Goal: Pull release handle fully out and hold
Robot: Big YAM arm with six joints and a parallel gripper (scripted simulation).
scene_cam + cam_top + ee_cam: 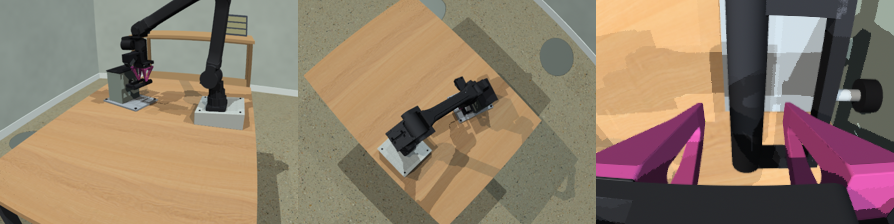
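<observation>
Now: the release handle grip 5 cm ahead of my hand, 3 cm below it and 2 cm to the right of it. Also, from my hand: grey baseplate 13 cm below, 9 cm ahead, 3 cm to the right.
</observation>
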